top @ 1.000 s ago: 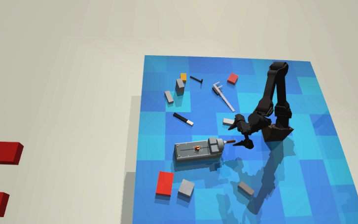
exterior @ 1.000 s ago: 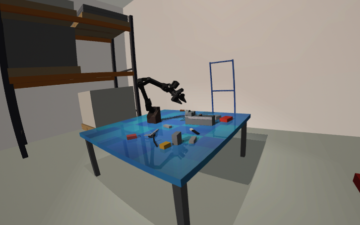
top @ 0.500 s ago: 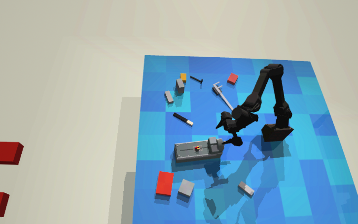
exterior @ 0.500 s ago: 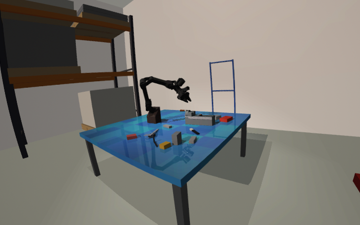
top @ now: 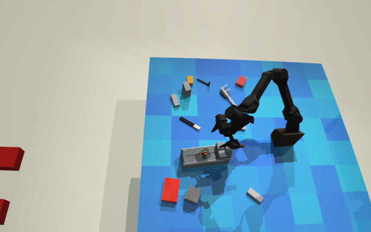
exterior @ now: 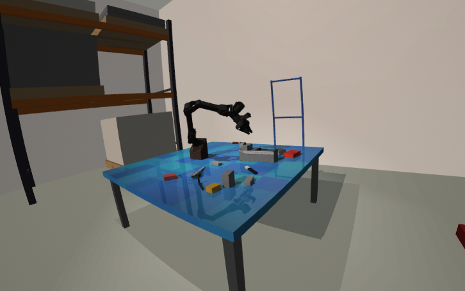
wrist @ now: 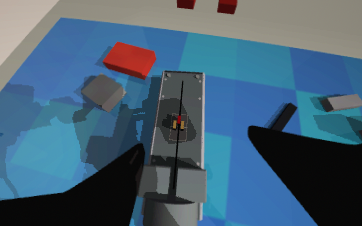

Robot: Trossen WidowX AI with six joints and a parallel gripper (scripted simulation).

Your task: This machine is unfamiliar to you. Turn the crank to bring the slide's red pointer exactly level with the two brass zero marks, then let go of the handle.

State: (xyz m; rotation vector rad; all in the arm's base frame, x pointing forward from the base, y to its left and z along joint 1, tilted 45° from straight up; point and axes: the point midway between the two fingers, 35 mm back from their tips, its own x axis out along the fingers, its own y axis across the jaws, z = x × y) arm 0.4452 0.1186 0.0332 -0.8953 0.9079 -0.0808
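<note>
My gripper tip is now 140 mm past the brown crank handle, 70 mm above it and 10 mm to the right of it. From my gripper tip the other things lie so: red pointer: 110 mm below, 50 mm ahead, 30 mm to the left; black key: 510 mm to the right, 180 mm below, 30 mm behind; yellow block: 530 mm to the right, 180 mm below, 80 mm ahead.
</note>
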